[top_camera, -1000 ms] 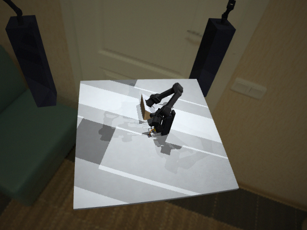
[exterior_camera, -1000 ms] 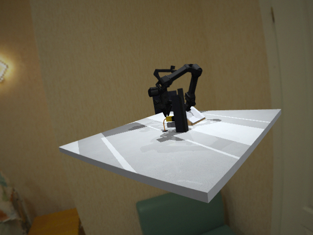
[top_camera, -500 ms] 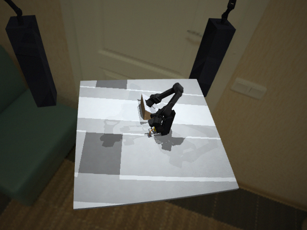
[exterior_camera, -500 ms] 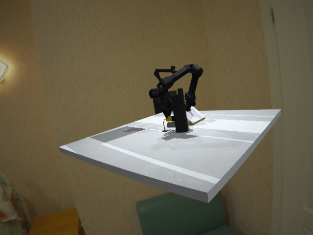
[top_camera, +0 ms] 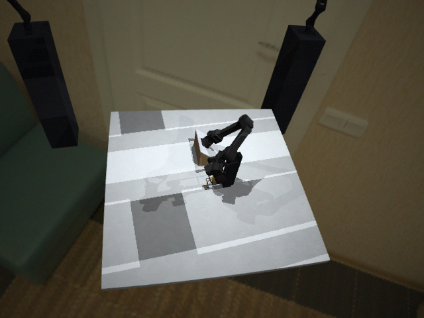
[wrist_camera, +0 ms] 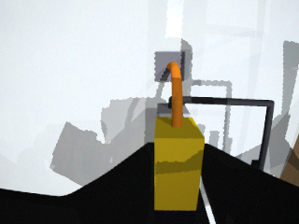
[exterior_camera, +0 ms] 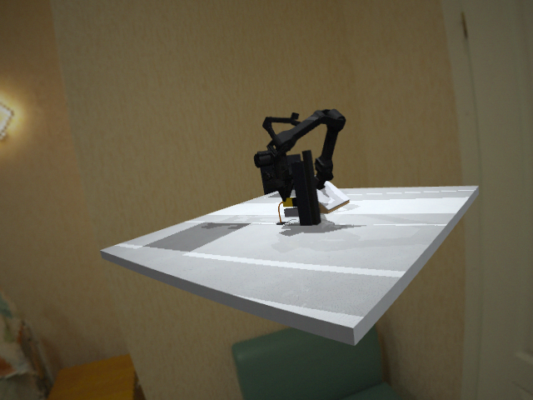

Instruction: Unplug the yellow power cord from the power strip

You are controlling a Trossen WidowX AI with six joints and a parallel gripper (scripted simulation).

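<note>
The yellow plug is 1 cm behind my gripper tip and 3 cm to the left of it.
</note>
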